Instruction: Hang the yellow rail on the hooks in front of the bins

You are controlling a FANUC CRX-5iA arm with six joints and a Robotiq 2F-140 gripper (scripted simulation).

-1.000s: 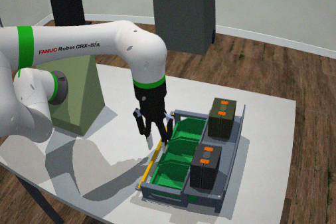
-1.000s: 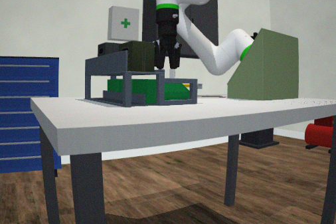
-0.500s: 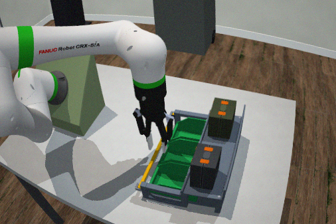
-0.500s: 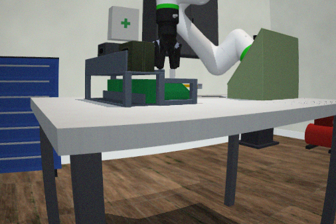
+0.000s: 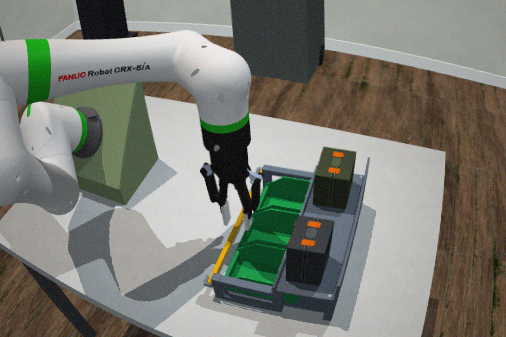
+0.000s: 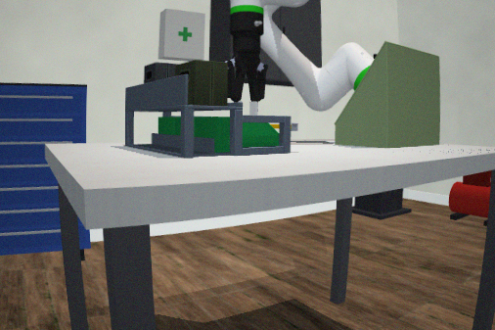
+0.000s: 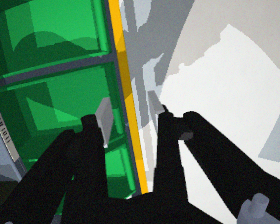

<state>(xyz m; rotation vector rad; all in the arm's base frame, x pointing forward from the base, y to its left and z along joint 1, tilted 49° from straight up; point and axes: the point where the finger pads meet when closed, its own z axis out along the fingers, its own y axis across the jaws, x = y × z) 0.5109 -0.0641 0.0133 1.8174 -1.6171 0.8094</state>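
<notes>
The yellow rail is 3 cm below my hand.
</notes>
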